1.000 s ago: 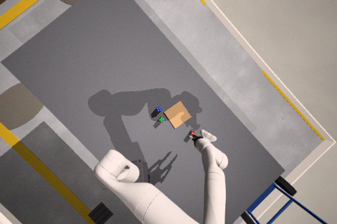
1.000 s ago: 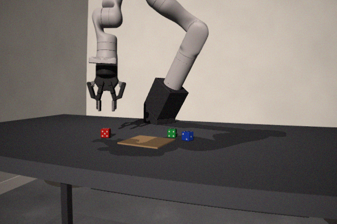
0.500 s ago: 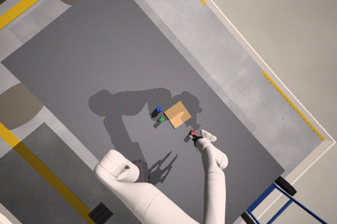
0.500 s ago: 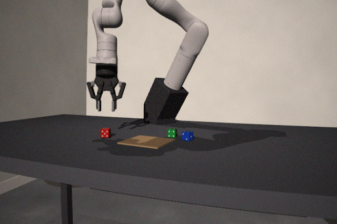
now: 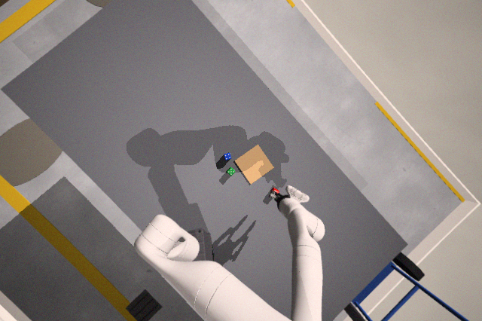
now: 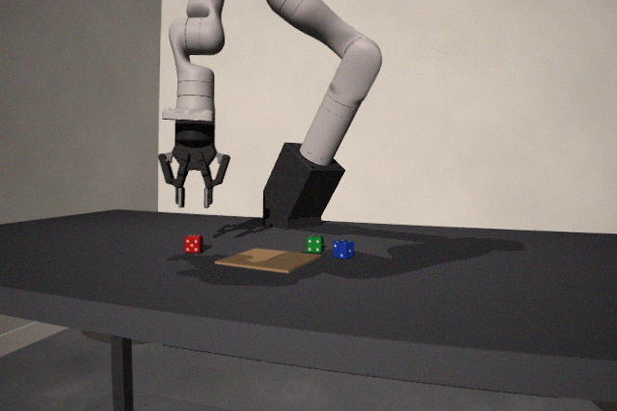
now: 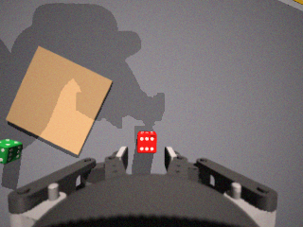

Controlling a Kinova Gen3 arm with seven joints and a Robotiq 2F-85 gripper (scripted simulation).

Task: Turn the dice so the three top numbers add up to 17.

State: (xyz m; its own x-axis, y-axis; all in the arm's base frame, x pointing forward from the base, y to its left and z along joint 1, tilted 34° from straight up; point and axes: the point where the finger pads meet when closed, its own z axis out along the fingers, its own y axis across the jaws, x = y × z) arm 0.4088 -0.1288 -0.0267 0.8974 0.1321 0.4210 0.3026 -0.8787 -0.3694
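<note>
The red die lies 90 mm below my hand. From my hand the other things lie so: green die: 90 mm behind, 220 mm to the left, 90 mm below; then tan mat: 10 mm ahead, 160 mm to the left, 100 mm below; then blue die: 60 mm behind, 280 mm to the left, 90 mm below.
</note>
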